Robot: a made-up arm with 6 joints. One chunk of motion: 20 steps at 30 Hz.
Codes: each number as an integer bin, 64 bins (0 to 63) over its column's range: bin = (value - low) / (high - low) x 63, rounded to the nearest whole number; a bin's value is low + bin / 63 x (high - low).
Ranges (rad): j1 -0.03..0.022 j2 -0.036..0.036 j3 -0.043..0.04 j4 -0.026..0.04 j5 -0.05..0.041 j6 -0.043..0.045
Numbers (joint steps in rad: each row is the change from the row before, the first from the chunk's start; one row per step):
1: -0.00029 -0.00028 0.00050 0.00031 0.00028 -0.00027
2: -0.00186 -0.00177 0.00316 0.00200 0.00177 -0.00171
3: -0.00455 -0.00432 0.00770 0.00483 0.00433 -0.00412
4: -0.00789 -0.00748 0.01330 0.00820 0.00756 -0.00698
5: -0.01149 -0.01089 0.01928 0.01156 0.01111 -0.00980
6: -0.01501 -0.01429 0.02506 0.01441 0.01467 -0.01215
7: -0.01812 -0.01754 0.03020 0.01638 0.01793 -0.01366
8: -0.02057 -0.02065 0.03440 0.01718 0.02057 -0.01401
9: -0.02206 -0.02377 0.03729 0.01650 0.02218 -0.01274
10: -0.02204 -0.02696 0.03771 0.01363 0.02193 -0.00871
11: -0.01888 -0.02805 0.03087 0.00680 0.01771 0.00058
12: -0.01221 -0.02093 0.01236 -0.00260 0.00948 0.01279
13: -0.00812 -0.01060 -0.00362 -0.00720 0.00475 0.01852
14: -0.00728 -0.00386 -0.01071 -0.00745 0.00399 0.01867
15: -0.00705 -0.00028 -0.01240 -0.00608 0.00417 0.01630
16: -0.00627 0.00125 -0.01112 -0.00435 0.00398 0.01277
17: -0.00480 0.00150 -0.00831 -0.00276 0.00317 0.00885
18: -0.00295 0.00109 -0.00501 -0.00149 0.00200 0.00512
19: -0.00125 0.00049 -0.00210 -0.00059 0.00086 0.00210
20: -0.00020 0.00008 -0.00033 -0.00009 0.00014 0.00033
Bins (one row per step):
1: 36 31 33 25 35 31
2: 34 30 35 27 36 30
3: 31 28 38 29 38 28
4: 27 25 43 33 40 26
5: 22 22 47 36 42 24
6: 18 19 52 39 45 22
7: 14 16 56 40 47 21
8: 11 13 59 41 49 21
9: 10 11 61 41 50 22
10: 10 8 61 38 50 25
11: 13 7 56 31 47 31
12: 22 13 42 22 41 40
13: 27 22 30 18 38 44
14: 28 28 25 18 37 44
15: 28 31 23 19 38 42
16: 29 33 24 21 37 40
17: 31 33 26 22 37 37
18: 33 32 29 23 36 34
19: 35 32 31 24 35 32
20: 36 32 32 25 35 31

